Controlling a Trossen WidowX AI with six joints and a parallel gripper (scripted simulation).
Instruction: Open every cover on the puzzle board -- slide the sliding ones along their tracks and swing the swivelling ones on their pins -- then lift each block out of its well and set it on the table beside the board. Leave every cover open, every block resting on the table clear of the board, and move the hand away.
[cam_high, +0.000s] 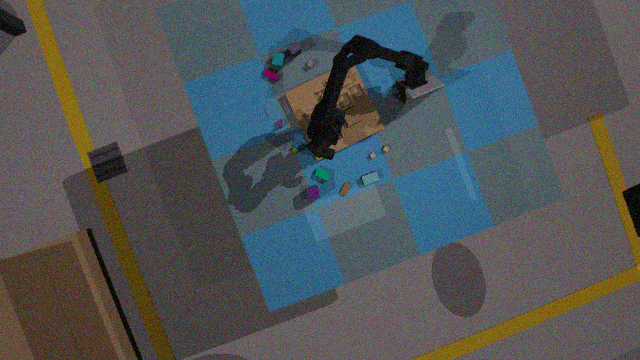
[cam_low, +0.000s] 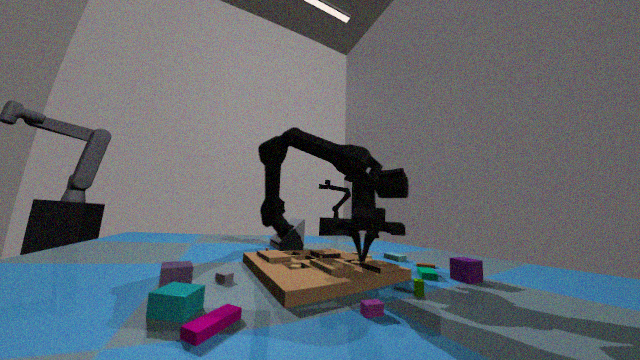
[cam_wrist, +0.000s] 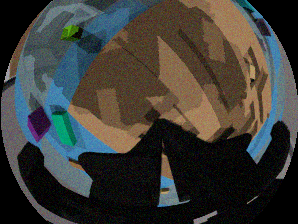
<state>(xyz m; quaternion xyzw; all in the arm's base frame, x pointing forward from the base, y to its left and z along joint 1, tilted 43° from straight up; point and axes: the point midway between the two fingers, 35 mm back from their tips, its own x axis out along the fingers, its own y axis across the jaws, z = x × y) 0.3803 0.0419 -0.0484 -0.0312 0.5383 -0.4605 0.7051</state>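
Now: the lime block 150 mm ahead of my gripper tip and 10 mm below it. Also, from my gripper tip: green block 130 mm to the left, 80 mm ahead, 10 mm below; then magenta block 160 mm ahead, 120 mm to the right, 10 mm below; then wooden bar 210 mm to the left, 20 mm below, 20 mm ahead.
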